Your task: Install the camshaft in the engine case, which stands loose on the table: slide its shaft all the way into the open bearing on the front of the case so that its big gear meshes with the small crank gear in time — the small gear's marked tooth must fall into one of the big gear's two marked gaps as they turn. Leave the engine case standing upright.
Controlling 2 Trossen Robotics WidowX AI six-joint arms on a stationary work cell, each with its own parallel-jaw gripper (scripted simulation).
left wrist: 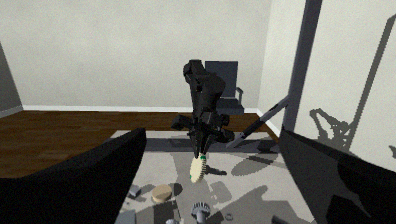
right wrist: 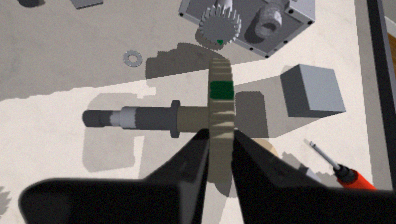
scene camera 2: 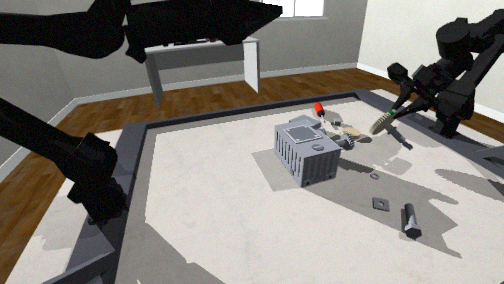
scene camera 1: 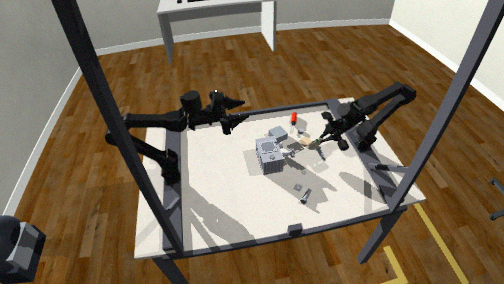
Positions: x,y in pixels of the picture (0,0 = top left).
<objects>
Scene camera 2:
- right gripper: 391,116
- grey engine case: 310,156
</objects>
